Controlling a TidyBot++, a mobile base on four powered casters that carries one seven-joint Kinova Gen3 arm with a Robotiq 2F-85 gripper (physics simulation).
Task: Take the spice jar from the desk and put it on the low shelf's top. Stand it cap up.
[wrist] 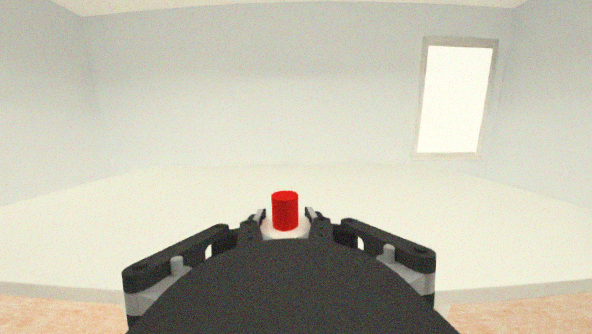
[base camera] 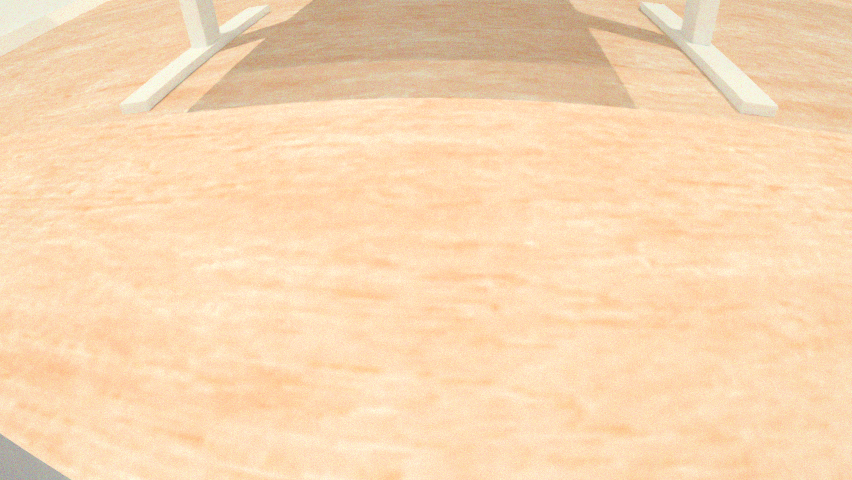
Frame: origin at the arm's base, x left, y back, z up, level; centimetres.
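Where they show: gripper, fingertip midpoint: (wrist: 285,217).
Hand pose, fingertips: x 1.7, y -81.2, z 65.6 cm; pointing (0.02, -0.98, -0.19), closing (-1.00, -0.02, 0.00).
After its pixels a point has its place.
The spice jar (wrist: 270,231) {x 2.7, y -76.9, z 66.9 cm}, white with a red cap, is held between the fingertips in the wrist view, with its cap up; its lower part is hidden behind the gripper. My gripper (wrist: 285,217) {x 1.7, y -81.2, z 65.6 cm} is shut on the jar. The white desk top (wrist: 125,240) {x 30.6, y -93.1, z 55.3 cm} spreads out behind and below the gripper, and its near edge crosses the lower part of the wrist view. How high the jar is above the desk top I cannot tell. The low shelf does not show in either view.
In the base view, the desk's left foot (base camera: 178,68) and right foot (base camera: 724,74) stand on the wood floor (base camera: 417,268) {x 5.1, y -43.9, z -39.7 cm}, well apart at the top, with a shadow between them. A bright window (wrist: 454,100) {x -191.4, y -258.9, z 105.4 cm} is in the far wall (wrist: 250,100) {x 41.7, y -272.8, z 106.3 cm} at the right of the wrist view.
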